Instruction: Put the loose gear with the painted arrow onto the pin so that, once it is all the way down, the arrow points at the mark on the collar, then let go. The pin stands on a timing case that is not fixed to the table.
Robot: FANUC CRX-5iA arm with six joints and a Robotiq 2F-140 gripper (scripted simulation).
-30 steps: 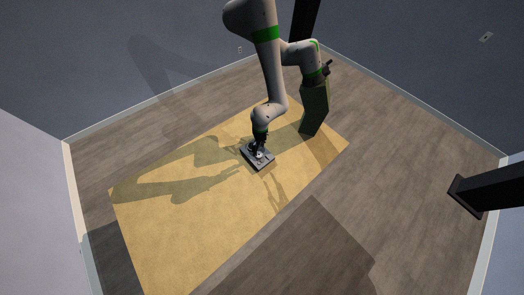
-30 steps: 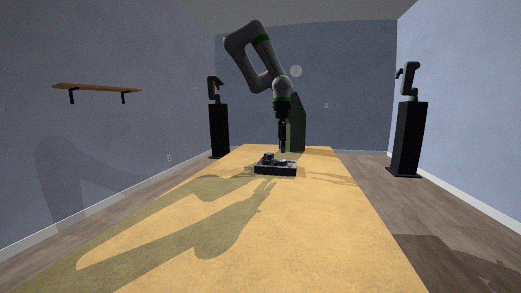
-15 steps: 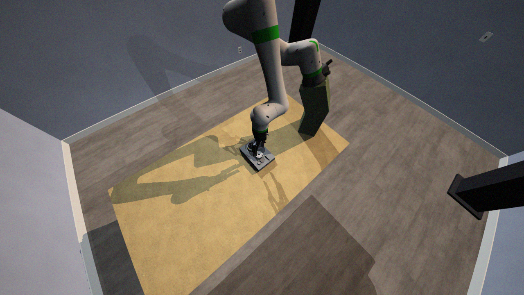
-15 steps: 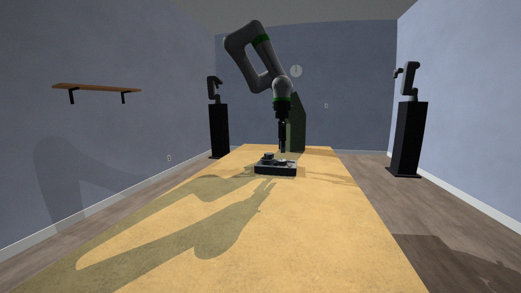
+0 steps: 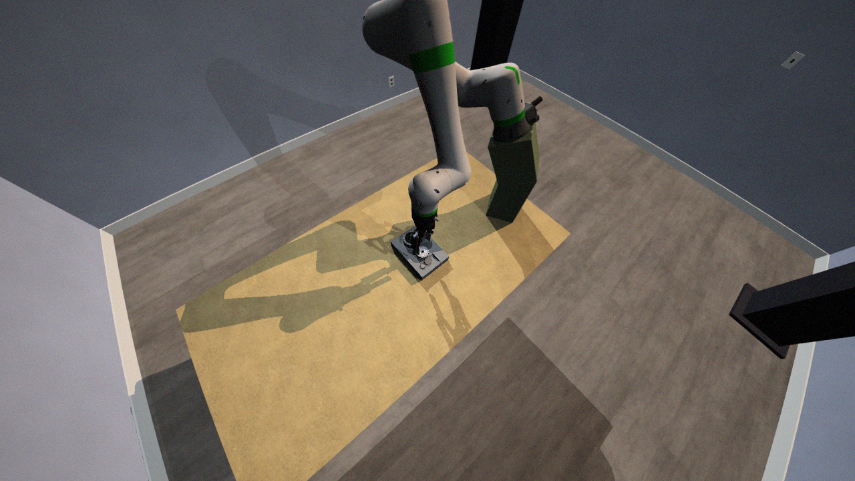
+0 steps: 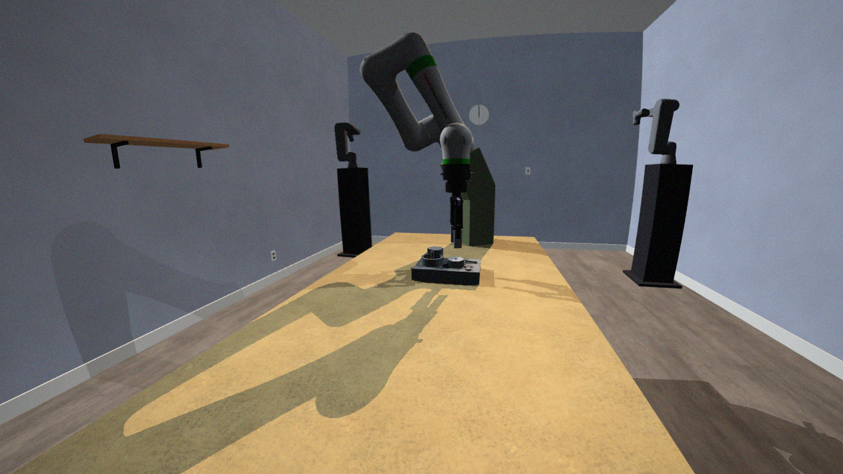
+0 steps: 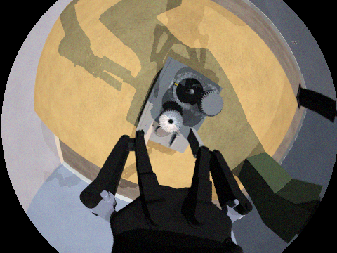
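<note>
The light toothed gear is 90 mm below my hand. Also, from my hand: peg (100 mm below, 40 mm to the left, 40 mm behind).
</note>
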